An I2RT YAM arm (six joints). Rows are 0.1 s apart.
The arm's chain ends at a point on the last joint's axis. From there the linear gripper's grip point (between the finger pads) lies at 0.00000 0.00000 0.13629 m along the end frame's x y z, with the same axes.
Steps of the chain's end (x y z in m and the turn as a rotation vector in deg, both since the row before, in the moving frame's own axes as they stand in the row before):
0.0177 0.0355 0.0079 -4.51 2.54 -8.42
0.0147 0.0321 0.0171 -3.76 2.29 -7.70
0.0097 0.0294 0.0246 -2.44 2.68 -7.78
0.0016 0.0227 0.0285 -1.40 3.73 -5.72
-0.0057 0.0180 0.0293 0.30 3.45 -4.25
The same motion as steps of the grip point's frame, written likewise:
0.0245 0.0457 0.0073 -4.51 2.54 -8.42
0.0207 0.0406 0.0167 -3.76 2.29 -7.70
0.0164 0.0348 0.0243 -2.44 2.68 -7.78
0.0106 0.0256 0.0282 -1.40 3.73 -5.72
0.0025 0.0170 0.0291 0.30 3.45 -4.25

